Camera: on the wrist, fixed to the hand. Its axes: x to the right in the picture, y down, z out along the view.
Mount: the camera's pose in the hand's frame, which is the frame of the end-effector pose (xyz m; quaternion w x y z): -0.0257 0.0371 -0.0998 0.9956 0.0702 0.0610 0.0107
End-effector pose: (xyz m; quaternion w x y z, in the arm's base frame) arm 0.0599 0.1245 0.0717 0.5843 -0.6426 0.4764 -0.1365
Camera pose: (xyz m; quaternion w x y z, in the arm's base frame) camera -0.0430 0.0874 0.0767 0.5993 -0.5854 0.5073 -0.2023
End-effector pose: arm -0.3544 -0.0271 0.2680 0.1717 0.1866 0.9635 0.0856
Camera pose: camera -0.3560 -0.0132 0.3766 0.0982 0.2029 0.9738 0.0308
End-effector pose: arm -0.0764 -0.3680 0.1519 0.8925 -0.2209 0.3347 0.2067
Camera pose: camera -0.1638 -0.3965 0.0924 0.8814 -0.1663 0.4045 0.1784
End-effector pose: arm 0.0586 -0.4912 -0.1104 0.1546 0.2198 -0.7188 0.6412
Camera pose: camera 0.0556 -0.3864 -0.1421 0.1755 0.1829 -0.6635 0.7039
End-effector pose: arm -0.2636 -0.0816 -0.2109 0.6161 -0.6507 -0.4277 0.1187
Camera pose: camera -0.1959 -0.1649 -0.2328 0.6839 -0.6164 -0.3729 0.1151
